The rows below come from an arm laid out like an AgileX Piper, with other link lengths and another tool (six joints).
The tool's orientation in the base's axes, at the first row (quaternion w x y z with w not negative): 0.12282 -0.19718 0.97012 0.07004
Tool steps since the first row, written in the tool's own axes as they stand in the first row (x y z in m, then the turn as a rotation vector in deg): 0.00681 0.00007 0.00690 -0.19 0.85 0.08; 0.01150 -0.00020 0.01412 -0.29 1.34 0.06; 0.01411 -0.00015 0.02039 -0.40 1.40 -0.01; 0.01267 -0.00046 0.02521 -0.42 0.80 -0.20; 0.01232 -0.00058 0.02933 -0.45 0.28 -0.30; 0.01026 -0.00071 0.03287 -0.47 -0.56 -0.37
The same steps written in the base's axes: -0.00465 -0.00115 -0.00843 -0.15 0.86 0.05; -0.00720 -0.00178 -0.01663 -0.26 1.34 0.14; -0.00823 -0.00153 -0.02334 -0.20 1.42 0.24; -0.00581 -0.00040 -0.02761 0.01 0.85 0.37; -0.00458 0.00038 -0.03148 0.23 0.36 0.43; -0.00194 0.00166 -0.03435 0.57 -0.41 0.43
